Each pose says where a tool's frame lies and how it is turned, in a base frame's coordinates. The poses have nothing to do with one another.
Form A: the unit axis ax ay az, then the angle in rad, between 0 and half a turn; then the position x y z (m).
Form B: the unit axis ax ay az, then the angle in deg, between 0 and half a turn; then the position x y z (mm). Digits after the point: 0 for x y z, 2 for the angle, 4 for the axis.
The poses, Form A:
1: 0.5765 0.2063 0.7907 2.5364 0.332 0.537 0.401
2: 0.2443 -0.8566 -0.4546 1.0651 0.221 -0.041 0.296
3: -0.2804 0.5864 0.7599 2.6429 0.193 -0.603 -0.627
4: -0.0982 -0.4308 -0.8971 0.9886 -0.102 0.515 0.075
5: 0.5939 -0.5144 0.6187 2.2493 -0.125 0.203 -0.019
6: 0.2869 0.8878 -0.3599 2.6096 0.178 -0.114 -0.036
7: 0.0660 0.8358 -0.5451 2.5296 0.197 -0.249 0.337
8: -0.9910 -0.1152 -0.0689 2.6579 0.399 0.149 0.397
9: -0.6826 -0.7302 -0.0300 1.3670 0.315 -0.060 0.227
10: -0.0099 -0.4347 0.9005 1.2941 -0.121 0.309 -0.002
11: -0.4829 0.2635 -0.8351 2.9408 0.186 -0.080 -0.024
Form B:
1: 0.5765 0.2063 0.7907 145.33 332 537 401
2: 0.2443 -0.8566 -0.4546 61.03 221 -41 296
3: -0.2804 0.5864 0.7599 151.43 193 -603 -627
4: -0.0982 -0.4308 -0.8971 56.64 -102 515 75
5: 0.5939 -0.5144 0.6187 128.88 -125 203 -19
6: 0.2869 0.8878 -0.3599 149.52 178 -114 -36
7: 0.0660 0.8358 -0.5451 144.94 197 -249 337
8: -0.9910 -0.1152 -0.0689 152.29 399 149 397
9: -0.6826 -0.7302 -0.0300 78.32 315 -60 227
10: -0.0099 -0.4347 0.9005 74.15 -121 309 -2
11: -0.4829 0.2635 -0.8351 168.50 186 -80 -24
